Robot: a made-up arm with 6 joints.
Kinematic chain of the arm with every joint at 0, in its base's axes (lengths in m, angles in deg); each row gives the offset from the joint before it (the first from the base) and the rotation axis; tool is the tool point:
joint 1: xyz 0 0 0.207 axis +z
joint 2: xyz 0 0.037 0 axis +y
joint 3: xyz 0 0 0.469 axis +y
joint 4: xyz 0 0 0.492 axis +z
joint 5: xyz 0 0 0 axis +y
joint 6: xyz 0 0 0.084 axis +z
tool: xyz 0 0 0
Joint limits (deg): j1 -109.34..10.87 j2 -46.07..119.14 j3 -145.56..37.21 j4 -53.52..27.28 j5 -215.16..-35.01 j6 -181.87..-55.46
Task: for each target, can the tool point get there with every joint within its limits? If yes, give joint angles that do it. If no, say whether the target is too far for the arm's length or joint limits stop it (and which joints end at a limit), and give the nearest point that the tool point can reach.
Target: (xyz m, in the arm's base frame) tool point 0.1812 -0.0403 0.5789
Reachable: yes | joints -23.50 80.71 -124.52 -34.08 -182.09 -119.69
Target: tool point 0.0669 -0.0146 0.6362
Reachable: yes | joints -44.75 61.49 -119.37 1.15 -170.05 -108.66
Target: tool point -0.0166 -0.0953 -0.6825
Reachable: no: joint limits stop it (at a limit: joint 2, joint 3, joint 5) | nearest point -0.0920 -0.5284 -0.4285 | short by 0.508 m
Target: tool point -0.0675 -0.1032 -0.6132
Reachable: no: joint limits stop it (at a limit: joint 1, joint 2, joint 3, joint 5) | nearest point -0.1484 -0.5155 -0.4284 | short by 0.459 m
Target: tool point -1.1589 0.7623 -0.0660
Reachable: no: too far | nearest point -0.6921 0.4552 0.2531 | short by 0.643 m
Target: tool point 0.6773 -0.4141 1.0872
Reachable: no: too far | nearest point 0.5904 -0.3610 0.9743 | short by 0.152 m
